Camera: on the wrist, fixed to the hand. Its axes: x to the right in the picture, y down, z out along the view.
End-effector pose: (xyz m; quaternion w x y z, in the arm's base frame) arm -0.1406 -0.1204 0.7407 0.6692 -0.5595 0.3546 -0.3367
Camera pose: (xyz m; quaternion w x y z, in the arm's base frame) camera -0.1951 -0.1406 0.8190 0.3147 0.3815 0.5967 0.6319
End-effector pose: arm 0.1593 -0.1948 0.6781 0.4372 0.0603 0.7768 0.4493
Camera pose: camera 0.1612 -0.2834 0.6376 0.4992 -0.7497 0.0330 -0.4333
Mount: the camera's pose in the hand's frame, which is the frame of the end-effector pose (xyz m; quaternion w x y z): -0.0190 -0.0832 -0.0471 0.0040 -0.0064 -0.0626 -0.9980
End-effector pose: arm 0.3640 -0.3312 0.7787 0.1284 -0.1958 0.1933 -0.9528
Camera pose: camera 0.3469 -0.2359 0.7674 0.9395 0.2542 0.1966 0.1185
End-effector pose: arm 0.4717 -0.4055 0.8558 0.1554 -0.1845 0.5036 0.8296
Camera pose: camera 0.5324 -0.4119 0.7798 0.8589 -0.4524 -0.1972 -0.1370
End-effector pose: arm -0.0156 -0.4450 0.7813 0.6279 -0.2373 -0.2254 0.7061
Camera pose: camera 0.0803 -0.4538 0.7966 0.6916 0.2642 -0.2816 -0.6104
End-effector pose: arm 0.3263 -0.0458 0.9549 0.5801 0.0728 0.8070 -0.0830
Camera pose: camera 0.2710 -0.1171 0.9918 0.0295 0.8140 -0.0401 0.5787
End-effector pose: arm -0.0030 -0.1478 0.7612 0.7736 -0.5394 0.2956 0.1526
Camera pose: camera 0.0146 -0.2207 0.8235 0.1704 -0.2926 -0.5865 -0.7358
